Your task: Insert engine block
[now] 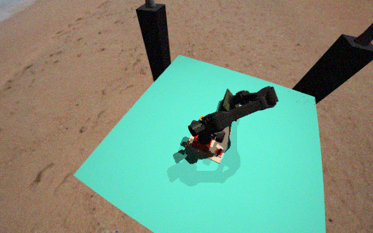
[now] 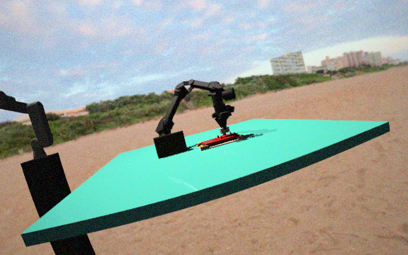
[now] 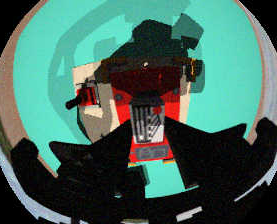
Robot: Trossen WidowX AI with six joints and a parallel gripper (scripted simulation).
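The dark peg is 110 mm to the left of my gripper tip, 40 mm ahead of it and 30 mm below it. From my gripper tip the other things lie so: engine block: 10 mm below.
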